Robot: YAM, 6 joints.
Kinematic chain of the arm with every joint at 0, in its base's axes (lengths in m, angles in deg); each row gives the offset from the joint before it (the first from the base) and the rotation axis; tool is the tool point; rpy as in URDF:
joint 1: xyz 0 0 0.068 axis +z
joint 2: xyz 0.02 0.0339 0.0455 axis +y
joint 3: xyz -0.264 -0.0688 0 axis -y
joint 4: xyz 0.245 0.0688 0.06 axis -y
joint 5: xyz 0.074 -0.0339 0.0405 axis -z
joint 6: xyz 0.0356 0 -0.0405 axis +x
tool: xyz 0 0 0 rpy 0 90 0
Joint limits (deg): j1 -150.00..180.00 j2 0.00..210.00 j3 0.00..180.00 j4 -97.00..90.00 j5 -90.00..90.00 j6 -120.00..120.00
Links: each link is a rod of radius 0.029 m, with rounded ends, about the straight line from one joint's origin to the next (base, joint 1, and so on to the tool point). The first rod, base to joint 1, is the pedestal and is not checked.
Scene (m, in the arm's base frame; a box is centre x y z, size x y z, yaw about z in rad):
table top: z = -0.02
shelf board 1: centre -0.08 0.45 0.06 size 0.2 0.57 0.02 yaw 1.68
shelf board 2: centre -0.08 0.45 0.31 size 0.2 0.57 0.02 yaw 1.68
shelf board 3: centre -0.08 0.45 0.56 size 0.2 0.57 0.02 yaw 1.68
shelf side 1: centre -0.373 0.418 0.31 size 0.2 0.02 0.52 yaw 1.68
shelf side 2: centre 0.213 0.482 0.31 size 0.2 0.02 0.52 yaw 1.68
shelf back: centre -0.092 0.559 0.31 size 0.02 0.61 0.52 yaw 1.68
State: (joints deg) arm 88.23 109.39 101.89 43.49 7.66 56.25
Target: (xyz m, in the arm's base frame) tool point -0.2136 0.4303 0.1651
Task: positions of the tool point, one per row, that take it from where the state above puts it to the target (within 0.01 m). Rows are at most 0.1 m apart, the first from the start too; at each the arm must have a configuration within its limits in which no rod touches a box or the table.
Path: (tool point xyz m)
1: -0.0762 0.4228 0.4619
2: -0.1594 0.3793 0.4682
3: -0.2270 0.3198 0.4731
4: -0.2761 0.2494 0.4767
5: -0.3055 0.1732 0.4787
6: -0.3041 0.2056 0.4097
7: -0.2832 0.2264 0.3297
8: -0.2436 0.2291 0.2455
9: -0.1894 0.2094 0.1651
10: -0.2070 0.2630 0.1764
11: -0.2175 0.3190 0.1800
12: -0.2198 0.3754 0.1761
13: -0.2136 0.4303 0.1651

